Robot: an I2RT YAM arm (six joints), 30 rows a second.
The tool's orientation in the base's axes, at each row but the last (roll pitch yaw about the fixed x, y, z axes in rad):
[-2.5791, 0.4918, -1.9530]
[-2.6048, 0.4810, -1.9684]
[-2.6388, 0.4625, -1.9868]
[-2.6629, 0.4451, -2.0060]
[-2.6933, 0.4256, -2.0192]
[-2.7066, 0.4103, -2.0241]
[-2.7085, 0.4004, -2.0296]
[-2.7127, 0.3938, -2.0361]
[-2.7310, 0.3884, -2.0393]
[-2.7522, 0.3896, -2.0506]
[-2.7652, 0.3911, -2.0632]
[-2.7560, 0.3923, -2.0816]
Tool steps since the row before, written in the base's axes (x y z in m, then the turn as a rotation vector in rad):
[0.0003, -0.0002, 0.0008, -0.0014, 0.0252, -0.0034]
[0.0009, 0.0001, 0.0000, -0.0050, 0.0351, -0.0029]
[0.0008, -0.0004, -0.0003, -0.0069, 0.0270, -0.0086]
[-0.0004, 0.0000, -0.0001, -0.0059, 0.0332, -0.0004]
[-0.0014, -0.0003, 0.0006, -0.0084, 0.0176, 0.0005]
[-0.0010, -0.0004, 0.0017, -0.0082, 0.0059, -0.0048]
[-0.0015, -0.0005, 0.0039, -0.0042, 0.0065, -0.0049]
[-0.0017, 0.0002, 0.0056, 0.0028, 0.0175, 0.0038]
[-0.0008, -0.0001, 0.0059, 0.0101, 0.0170, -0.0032]
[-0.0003, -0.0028, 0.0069, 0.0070, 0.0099, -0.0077]
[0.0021, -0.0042, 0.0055, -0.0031, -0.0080, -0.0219]
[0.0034, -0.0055, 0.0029, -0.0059, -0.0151, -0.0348]
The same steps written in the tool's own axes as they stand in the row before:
[-0.0003, -0.0007, -0.0004, -0.0185, 0.0164, 0.0060]
[-0.0004, -0.0006, 0.0006, -0.0256, 0.0242, 0.0050]
[0.0002, -0.0007, 0.0006, -0.0158, 0.0235, 0.0070]
[0.0002, 0.0003, -0.0002, -0.0248, 0.0228, 0.0020]
[0.0006, 0.0006, -0.0013, -0.0113, 0.0157, -0.0025]
[0.0001, -0.0001, -0.0020, 0.0003, 0.0112, 0.0004]
[-0.0005, -0.0007, -0.0041, -0.0017, 0.0086, 0.0027]
[-0.0016, -0.0008, -0.0056, -0.0171, 0.0061, 0.0005]
[-0.0018, -0.0016, -0.0054, -0.0170, 0.0029, 0.0101]
[-0.0002, -0.0038, -0.0064, -0.0082, 0.0029, 0.0114]
[0.0004, -0.0058, -0.0043, 0.0162, 0.0053, 0.0162]
[0.0018, -0.0067, -0.0015, 0.0281, 0.0077, 0.0249]

